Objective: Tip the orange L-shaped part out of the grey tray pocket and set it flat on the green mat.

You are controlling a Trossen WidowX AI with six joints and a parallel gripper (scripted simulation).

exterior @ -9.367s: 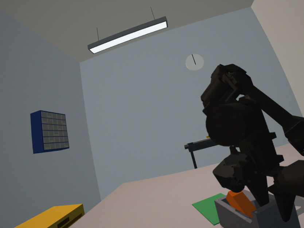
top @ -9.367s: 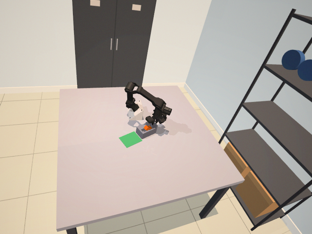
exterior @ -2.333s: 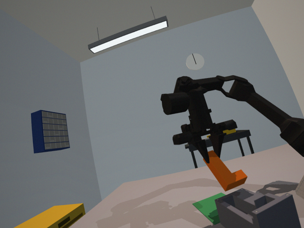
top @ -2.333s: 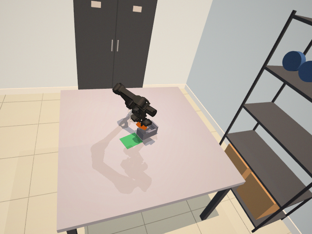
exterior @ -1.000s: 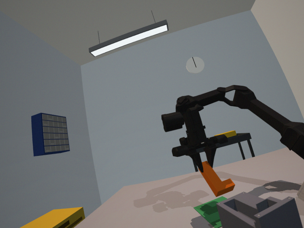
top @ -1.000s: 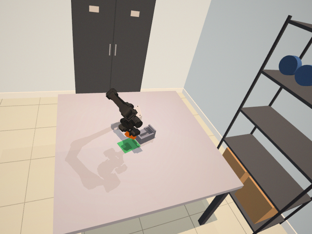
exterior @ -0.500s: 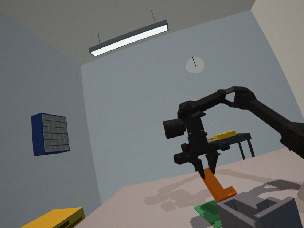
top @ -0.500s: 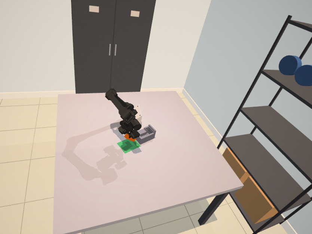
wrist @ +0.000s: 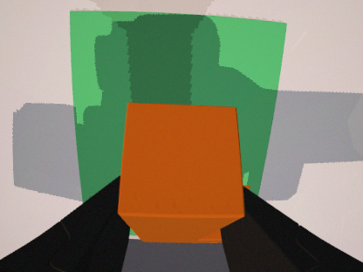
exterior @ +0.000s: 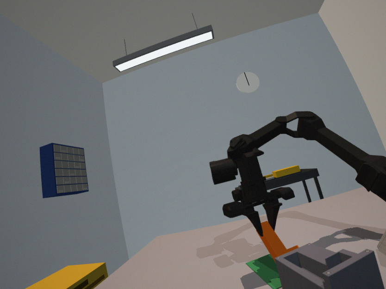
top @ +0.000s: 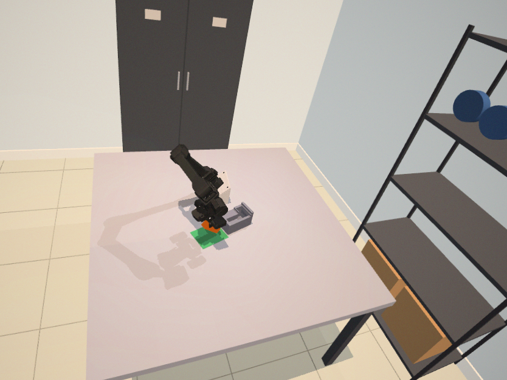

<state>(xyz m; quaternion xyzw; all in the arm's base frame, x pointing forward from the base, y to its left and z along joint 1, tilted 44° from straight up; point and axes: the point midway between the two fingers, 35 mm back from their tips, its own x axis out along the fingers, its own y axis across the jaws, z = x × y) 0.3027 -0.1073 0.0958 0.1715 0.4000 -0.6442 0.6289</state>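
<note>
My gripper tip is now 3 cm above the orange L-shaped part, 2 cm to the right of it and 2 cm past it. From my gripper tip the other things lie so: green mat: 9 cm below, 2 cm to the left, 1 cm behind.
</note>
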